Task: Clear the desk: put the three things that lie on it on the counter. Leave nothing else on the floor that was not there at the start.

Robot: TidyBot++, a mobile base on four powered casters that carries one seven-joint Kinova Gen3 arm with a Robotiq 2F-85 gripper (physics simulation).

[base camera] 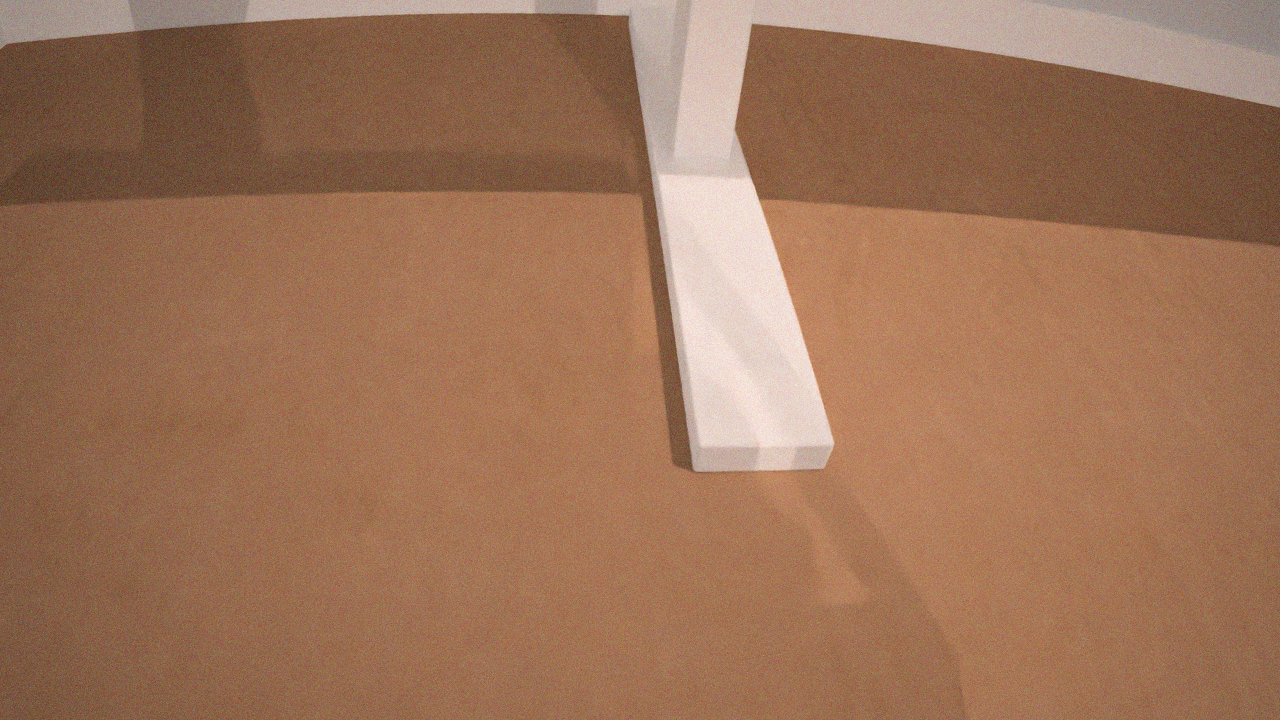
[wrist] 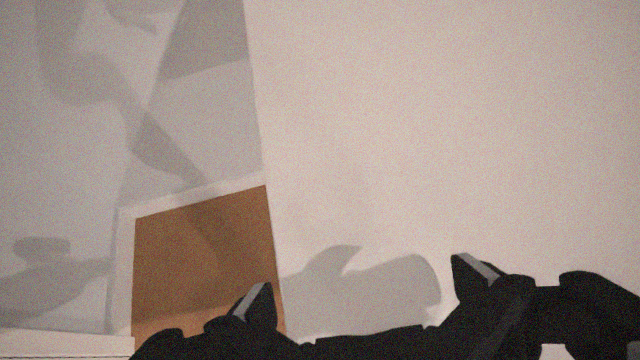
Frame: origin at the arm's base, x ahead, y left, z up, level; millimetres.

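Where they show: gripper, fingertip midpoint: [wrist: 362, 288].
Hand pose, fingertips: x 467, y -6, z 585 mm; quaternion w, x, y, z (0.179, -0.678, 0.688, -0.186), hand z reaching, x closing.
Note:
After its pixels a point has its place.
My gripper [wrist: 362, 288] @(x 467, y -6, z 585 mm) is open, with its fingertips apart low in the wrist view and nothing between them. It is above the white desk top [wrist: 450, 125] @(x 570, y -87, z 553 mm), which fills the right of that view. A pale round thing [wrist: 392, 285] @(x 468, y -21, z 577 mm) lies on the desk below the fingertips. It is almost the same colour as the desk. Its left edge shows against a curved shadow, and the gripper's shadow falls across it; the rest of its outline is hard to tell. The other two things and the counter cannot be made out in either view.
In the base view a white post [base camera: 711, 80] @(x 687, y -83, z -297 mm) stands on a long white foot [base camera: 742, 313] on the brown floor [base camera: 358, 402] @(x 412, y 139, z -397 mm) [wrist: 170, 270] @(x 784, y 696, z -397 mm). A white strip [base camera: 1074, 49] @(x 1169, y -695, z -368 mm) runs along the back. In the wrist view, a white ledge [wrist: 65, 342] @(x 532, y 818, z -92 mm) shows at bottom left.

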